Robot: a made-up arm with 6 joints.
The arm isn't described. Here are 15 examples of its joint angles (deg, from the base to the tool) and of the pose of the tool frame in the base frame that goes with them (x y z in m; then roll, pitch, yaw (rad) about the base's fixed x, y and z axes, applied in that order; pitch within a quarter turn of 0, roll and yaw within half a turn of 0).
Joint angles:
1: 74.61 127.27 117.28 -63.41 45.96 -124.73
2: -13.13 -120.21 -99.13 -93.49 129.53 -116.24
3: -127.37 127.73 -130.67 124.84 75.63 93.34
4: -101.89 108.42 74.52 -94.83 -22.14 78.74
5: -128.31 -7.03 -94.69 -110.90 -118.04 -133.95
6: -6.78 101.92 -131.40 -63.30 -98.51 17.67
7: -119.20 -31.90 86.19 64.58 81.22 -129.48
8: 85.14 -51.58 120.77 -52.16 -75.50 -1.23
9: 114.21 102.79 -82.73 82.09 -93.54 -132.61
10: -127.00 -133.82 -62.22 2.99 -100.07 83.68
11: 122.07 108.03 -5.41 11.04 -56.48 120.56
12: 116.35 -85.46 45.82 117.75 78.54 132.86
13: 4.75 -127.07 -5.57 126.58 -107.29 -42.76
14: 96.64 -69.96 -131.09 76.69 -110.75 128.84
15: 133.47 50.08 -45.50 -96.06 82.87 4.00
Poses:
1: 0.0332 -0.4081 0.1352 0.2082 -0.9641 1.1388
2: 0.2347 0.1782 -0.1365 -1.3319 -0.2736 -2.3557
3: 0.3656 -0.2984 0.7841 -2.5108 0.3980 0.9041
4: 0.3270 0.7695 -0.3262 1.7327 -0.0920 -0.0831
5: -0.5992 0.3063 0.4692 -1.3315 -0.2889 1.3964
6: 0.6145 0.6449 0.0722 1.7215 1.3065 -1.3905
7: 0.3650 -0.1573 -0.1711 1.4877 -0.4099 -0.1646
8: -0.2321 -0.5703 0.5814 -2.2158 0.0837 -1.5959
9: -0.5483 -0.4900 0.0953 2.9486 0.5569 1.9068
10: 0.0026 -0.1625 -0.5607 2.3368 -0.5104 1.1893
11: -0.5865 -0.4180 0.6260 -0.3350 0.7275 -1.4006
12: -0.2388 -0.5571 0.1152 2.8700 1.0260 1.6050
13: -0.4319 -0.2870 -0.2741 1.3592 -0.7205 -1.5040
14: 0.4344 -0.1656 -0.2396 -0.0287 0.4394 1.8404
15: 0.2919 0.4085 0.4535 0.8363 -0.6817 1.6027
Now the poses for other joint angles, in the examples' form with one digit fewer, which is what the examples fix.
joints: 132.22 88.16 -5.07 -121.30 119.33 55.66
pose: 0.186 -0.353 0.926 -2.949 -0.176 -0.404
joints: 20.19 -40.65 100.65 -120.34 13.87 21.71
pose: -0.570 0.604 0.205 -0.435 -0.794 3.084
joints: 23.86 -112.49 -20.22 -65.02 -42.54 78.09
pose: -0.595 0.205 -1.058 0.836 -0.024 -0.495
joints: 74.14 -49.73 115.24 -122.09 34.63 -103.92
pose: -0.703 0.032 0.043 0.065 1.115 -2.555
